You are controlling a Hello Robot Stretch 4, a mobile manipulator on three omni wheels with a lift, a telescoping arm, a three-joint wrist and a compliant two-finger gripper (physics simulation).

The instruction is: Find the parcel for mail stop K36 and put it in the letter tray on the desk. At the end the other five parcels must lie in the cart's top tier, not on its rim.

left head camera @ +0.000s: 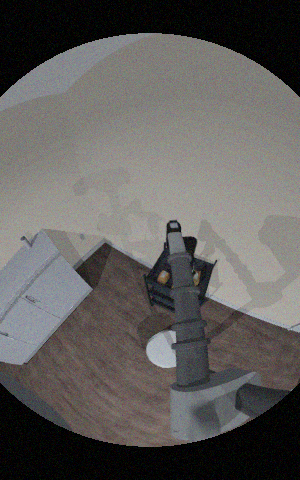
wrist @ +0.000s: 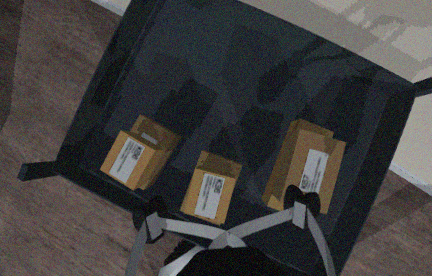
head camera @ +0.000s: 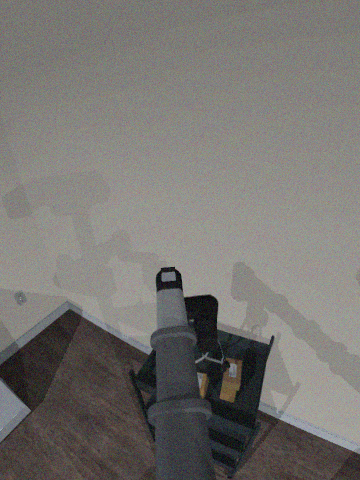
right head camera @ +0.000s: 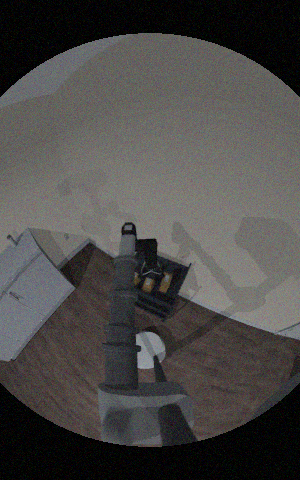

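Seen in the pictures: gripper, fingertip midpoint: [wrist: 225,206] [head camera: 204,371] [right head camera: 150,277]; robot's base at its link origin: [left head camera: 166,347] [right head camera: 144,348].
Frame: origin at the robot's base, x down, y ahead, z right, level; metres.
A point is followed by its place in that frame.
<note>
The dark cart [head camera: 263,380] [wrist: 377,165] @(x -0.678, y 0.496, z 0.314 m) holds brown parcels in its top tier. In the wrist view, a left parcel [wrist: 125,160] @(x -0.736, y 0.537, z -0.031 m), a middle parcel [wrist: 206,197] @(x -0.735, y 0.485, z 0.064 m) and a right parcel [wrist: 320,170] @(x -0.738, y 0.506, z 0.203 m) carry white labels facing up. More brown cardboard shows behind or under each. The label codes seem to start with K; their digits are too blurred to read surely. My gripper [wrist: 225,206] @(x -0.790, y 0.486, z 0.087 m) [head camera: 214,361] [right head camera: 151,274] @(x -0.790, y 0.486, z 0.087 m) is open and empty above the tier's near part. In the wrist view its left fingertip is over the near rim, its right one overlaps the right parcel. The desk and letter tray do not show.
A pale wall rises behind the cart. A white cabinet [left head camera: 45,295] @(x -0.575, y 0.341, z -1.161 m) [right head camera: 35,295] @(x -0.475, y 0.356, z -1.150 m) stands to the left. A white round object [left head camera: 160,348] @(x -0.187, y 0.008, z -0.065 m) [right head camera: 150,350] @(x -0.187, y -0.008, z 0.062 m) is on the wood floor in front of the cart. My arm [head camera: 177,370] @(x -1.204, y 0.273, z 0.001 m) crosses above the cart's left part.
</note>
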